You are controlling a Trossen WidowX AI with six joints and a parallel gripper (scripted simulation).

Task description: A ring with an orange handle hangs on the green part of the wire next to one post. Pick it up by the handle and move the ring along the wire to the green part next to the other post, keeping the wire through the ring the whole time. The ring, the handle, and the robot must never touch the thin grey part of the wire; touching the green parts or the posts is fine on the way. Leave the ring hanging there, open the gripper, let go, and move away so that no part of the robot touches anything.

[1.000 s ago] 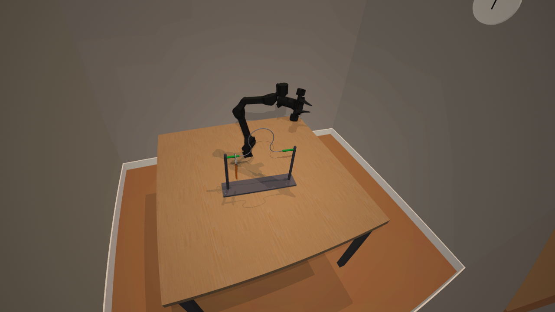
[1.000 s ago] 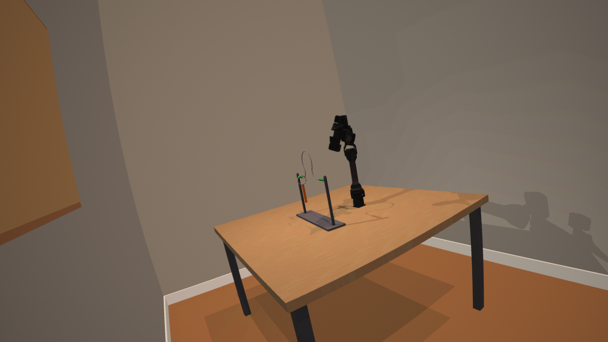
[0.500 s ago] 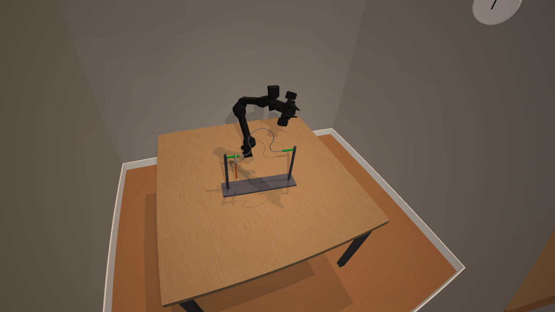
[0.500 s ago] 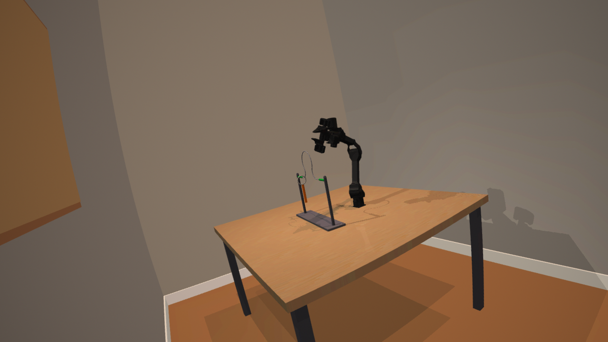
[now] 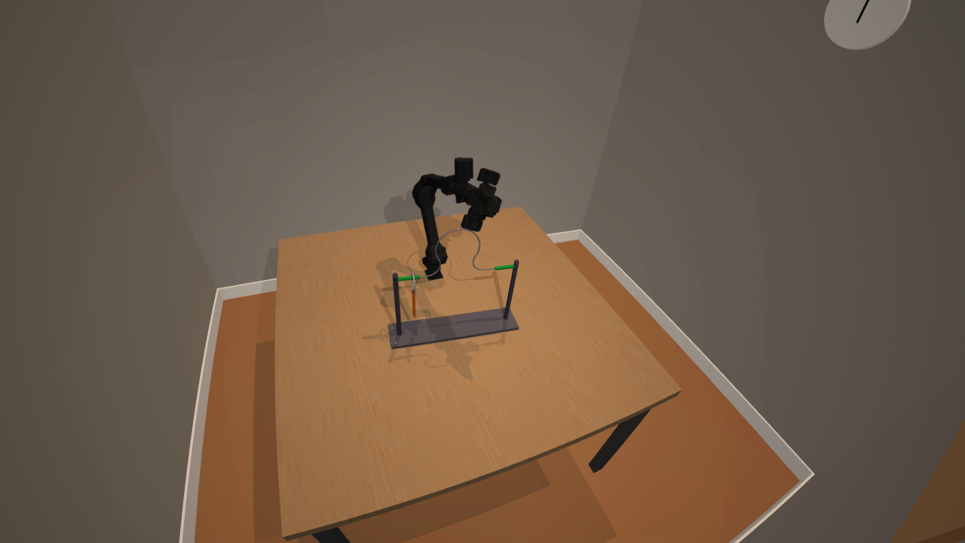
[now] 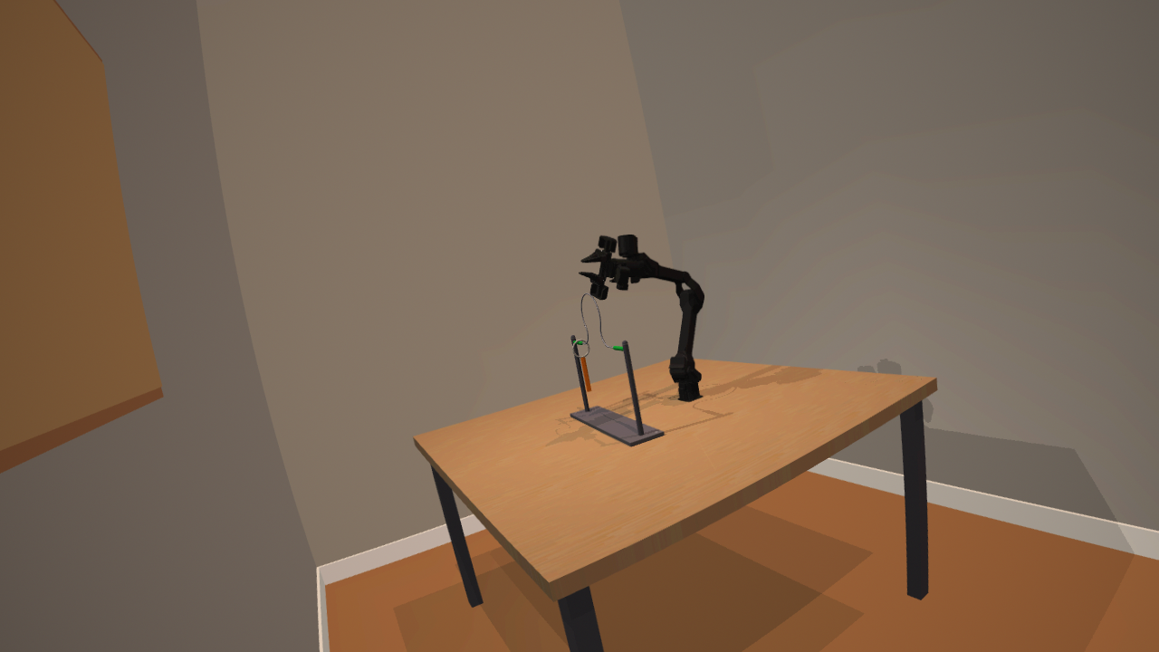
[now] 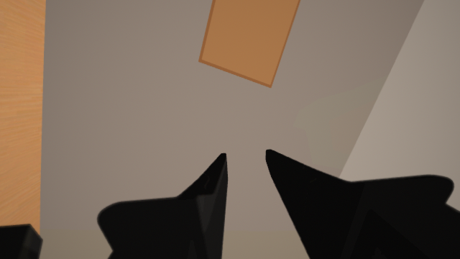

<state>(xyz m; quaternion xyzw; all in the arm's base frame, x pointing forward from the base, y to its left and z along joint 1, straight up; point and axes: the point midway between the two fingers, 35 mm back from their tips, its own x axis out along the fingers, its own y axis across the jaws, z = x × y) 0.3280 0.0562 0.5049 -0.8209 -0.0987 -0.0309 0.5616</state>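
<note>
The ring with orange handle lies 310 mm below my gripper tip, 220 mm to the right of it and 60 mm behind it.
</note>
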